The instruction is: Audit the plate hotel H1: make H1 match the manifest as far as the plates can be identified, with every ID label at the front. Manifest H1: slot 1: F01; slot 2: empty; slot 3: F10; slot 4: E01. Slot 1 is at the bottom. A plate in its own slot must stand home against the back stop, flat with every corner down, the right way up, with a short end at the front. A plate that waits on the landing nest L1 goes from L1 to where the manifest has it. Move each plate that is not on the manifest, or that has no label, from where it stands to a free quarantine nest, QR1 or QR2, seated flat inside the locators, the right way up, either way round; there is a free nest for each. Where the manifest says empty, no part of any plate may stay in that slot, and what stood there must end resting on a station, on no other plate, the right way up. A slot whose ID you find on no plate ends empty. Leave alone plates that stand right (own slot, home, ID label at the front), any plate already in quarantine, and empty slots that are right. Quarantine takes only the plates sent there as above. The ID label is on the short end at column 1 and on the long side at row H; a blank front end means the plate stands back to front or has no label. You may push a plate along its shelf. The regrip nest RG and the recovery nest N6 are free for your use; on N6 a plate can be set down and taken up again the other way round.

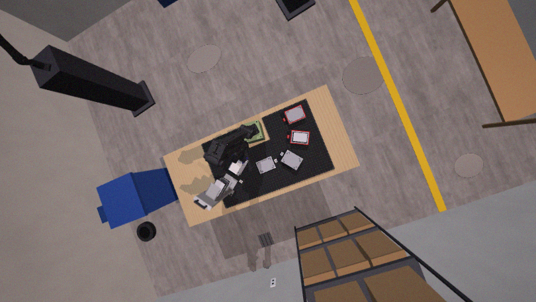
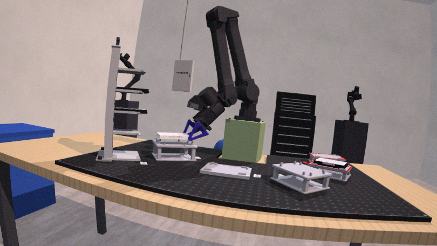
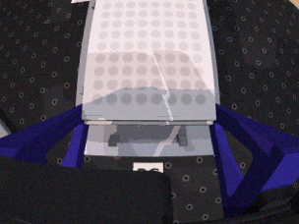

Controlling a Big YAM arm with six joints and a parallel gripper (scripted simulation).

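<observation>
The white well plate is 3 cm ahead of my hand and 5 cm to the right of it. The rest, counted from my hand: RG label: 2 cm behind, 4 cm to the left, 9 cm below; H1 tag: 18 cm ahead, 11 cm to the right, 9 cm below; regrip nest RG: 3 cm ahead, 5 cm to the right, 3 cm below.
</observation>
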